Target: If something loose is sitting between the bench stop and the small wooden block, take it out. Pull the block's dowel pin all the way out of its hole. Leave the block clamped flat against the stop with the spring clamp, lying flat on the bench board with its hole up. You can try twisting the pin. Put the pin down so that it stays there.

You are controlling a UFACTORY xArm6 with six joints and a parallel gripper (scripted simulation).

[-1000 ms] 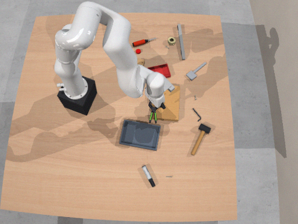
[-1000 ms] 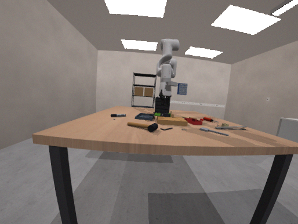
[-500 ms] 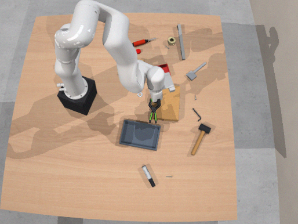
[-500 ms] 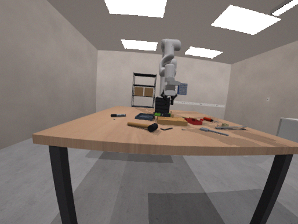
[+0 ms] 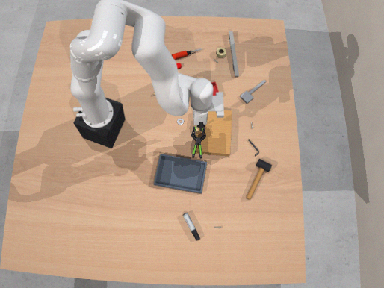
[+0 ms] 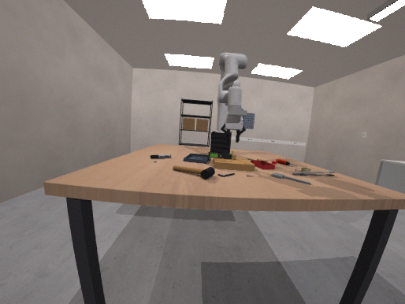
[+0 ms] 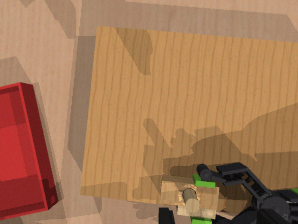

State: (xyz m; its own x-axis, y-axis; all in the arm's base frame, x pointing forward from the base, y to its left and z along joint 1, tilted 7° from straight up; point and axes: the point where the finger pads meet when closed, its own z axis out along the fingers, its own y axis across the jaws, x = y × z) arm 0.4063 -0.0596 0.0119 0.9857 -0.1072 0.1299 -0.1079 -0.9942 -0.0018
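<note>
My gripper is now 1 cm to the right of the dowel pin and 9 cm above it. The rest, counted from my hand: small wooden block 1 cm to the left, 11 cm below; red tray 5 cm ahead, 18 cm to the left, 14 cm below; dark grey tray 10 cm behind, 18 cm to the right, 14 cm below.
</note>
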